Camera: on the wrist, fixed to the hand. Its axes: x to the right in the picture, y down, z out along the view.
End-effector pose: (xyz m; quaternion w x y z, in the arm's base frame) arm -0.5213 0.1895 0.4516 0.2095 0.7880 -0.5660 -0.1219
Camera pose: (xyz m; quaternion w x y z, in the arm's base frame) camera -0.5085 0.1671 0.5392 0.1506 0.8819 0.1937 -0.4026
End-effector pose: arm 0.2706 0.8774 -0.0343 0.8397 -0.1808 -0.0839 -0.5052
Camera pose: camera 0.3132 0.8383 -0.1050 0.1560 -0.2582 -0.1624 -0.9395
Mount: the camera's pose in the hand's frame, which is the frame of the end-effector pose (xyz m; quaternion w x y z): 0.0293 0.0363 -0.0785 0.6659 -0.1854 -0.0839 -0.7178
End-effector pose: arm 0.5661 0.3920 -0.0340 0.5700 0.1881 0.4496 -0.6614
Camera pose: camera 0.5707 0.4404 -0.1113 0.0226 0.3586 -0.5092 0.7820
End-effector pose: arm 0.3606 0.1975 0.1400 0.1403 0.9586 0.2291 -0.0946
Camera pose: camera 0.4124 0.2030 0.2150 0.2225 0.4399 0.8464 -0.2016
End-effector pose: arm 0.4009 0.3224 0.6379 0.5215 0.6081 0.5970 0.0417
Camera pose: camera 0.3811 0.4002 0.6815 0.5400 -0.1168 0.7826 -0.2869
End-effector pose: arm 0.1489 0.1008 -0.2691 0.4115 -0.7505 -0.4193 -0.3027
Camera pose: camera 0.1858 0.0323 -0.2214 0.1176 0.3005 0.7963 0.5117
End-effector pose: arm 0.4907 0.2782 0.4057 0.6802 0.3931 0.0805 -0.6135
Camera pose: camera 0.5594 0.3031 0.3510 0.0922 0.0264 0.3924 -0.9148
